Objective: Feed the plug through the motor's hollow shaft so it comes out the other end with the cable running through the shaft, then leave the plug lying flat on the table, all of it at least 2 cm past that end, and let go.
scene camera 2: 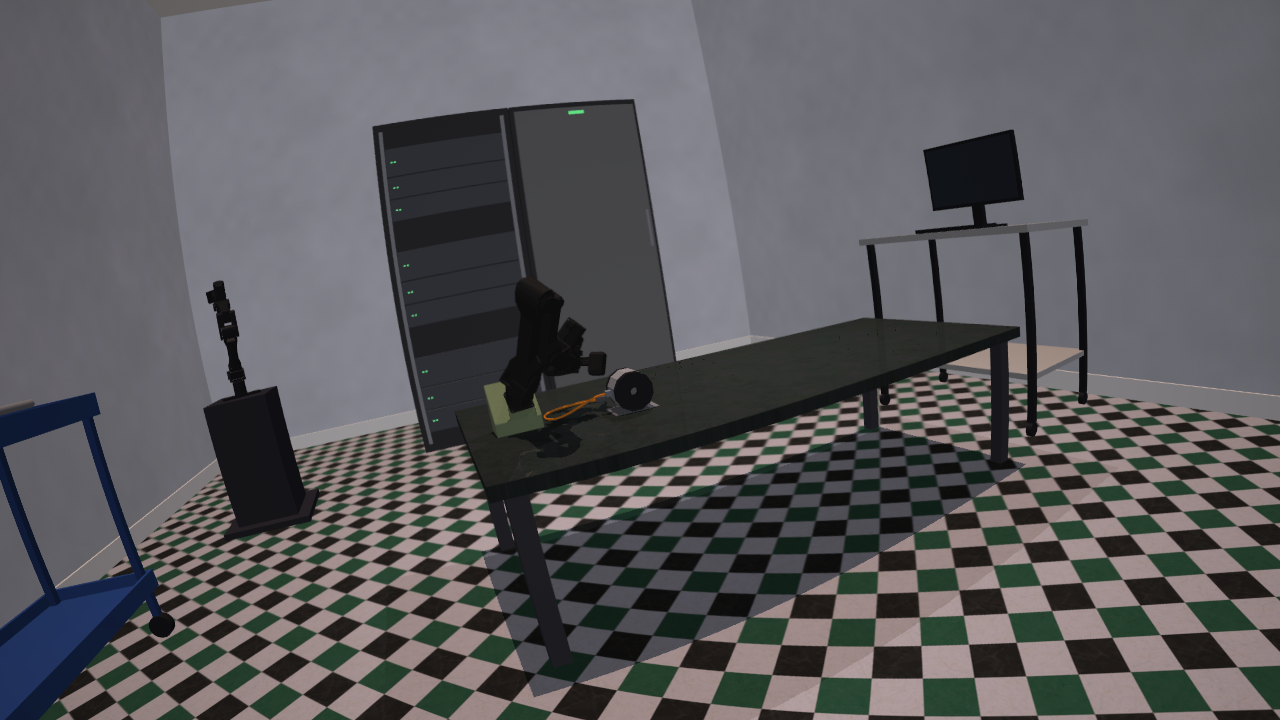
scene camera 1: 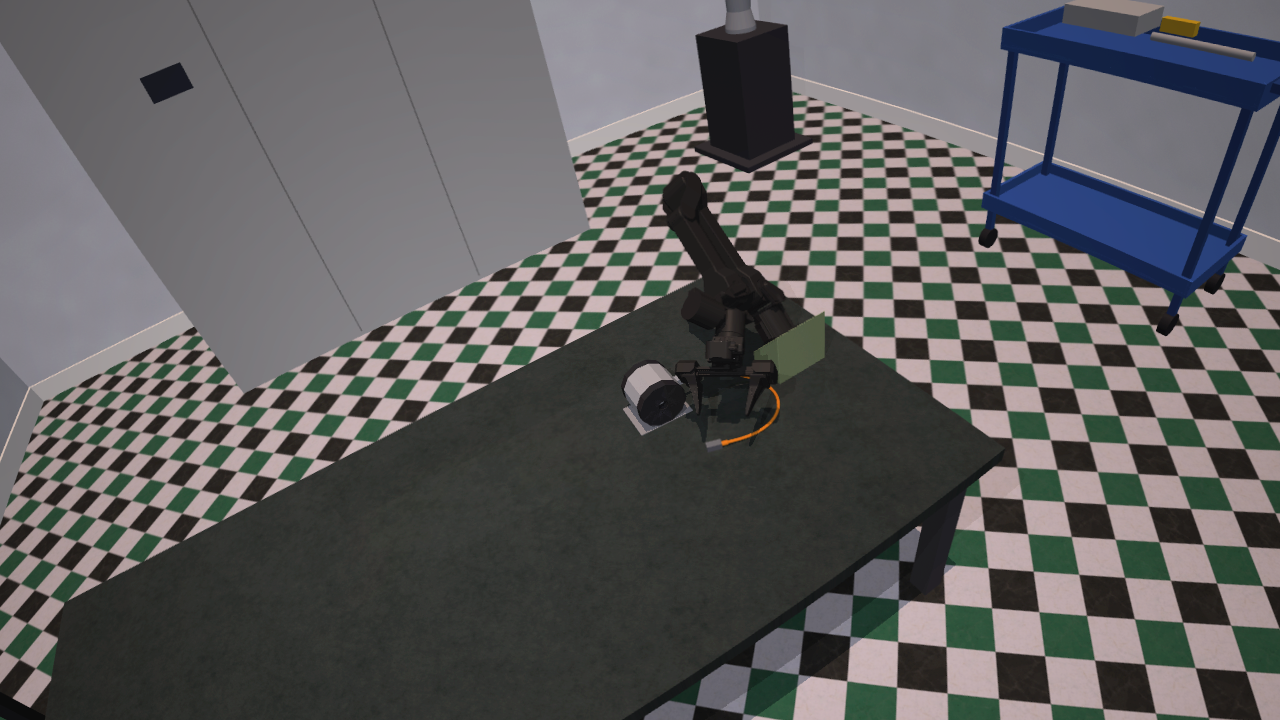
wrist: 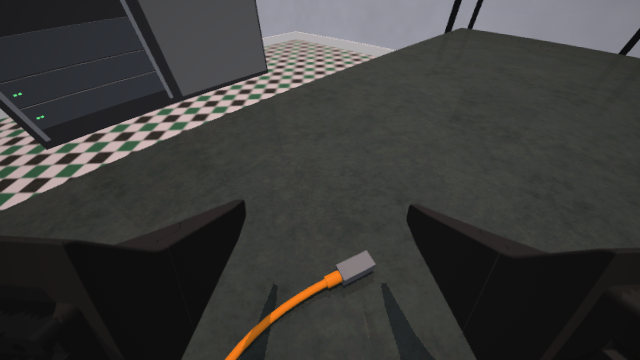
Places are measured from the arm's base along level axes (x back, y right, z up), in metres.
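Pixels of known places: gripper, fingertip midpoint: (scene camera 2: 588,370) (scene camera 1: 722,415) (wrist: 327,210); arm's base at its link origin: (scene camera 2: 518,400) (scene camera 1: 781,335).
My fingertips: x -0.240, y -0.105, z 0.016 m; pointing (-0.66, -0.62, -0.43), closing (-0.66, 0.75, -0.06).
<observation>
Ahead of a thing's pixels: the offset from my fingertips to its top centre. Level surfaces: height alone.
The grey plug @[dx -0.017, dy +0.018, dz -0.079 m] (scene camera 1: 713,445) (wrist: 356,266) lies on the dark table, with its orange cable (scene camera 1: 777,407) (wrist: 300,296) curving back toward the arm's base. My gripper (scene camera 1: 725,411) (wrist: 327,210) is wide open and empty, above the table. In the wrist view the plug shows lower than the fingertips, between the two fingers and a little right of centre. The motor @[dx -0.038, dy +0.181, dz +0.009 m] (scene camera 1: 640,382) (scene camera 2: 632,390), a white cylinder with black ends, lies on its side on a light base plate beside my gripper. A small pale shaft end shows in its black face. The motor does not show in the wrist view.
An olive-green block (scene camera 1: 798,350) (scene camera 2: 519,422) stands at the arm's base on the table @[dz -0.093 m] (scene camera 1: 447,555) (scene camera 2: 760,367) (wrist: 400,125). One finger is close to the motor in scene camera 1; whether they touch is unclear. A blue cart (scene camera 1: 1109,67) stands on the floor beyond the table.
</observation>
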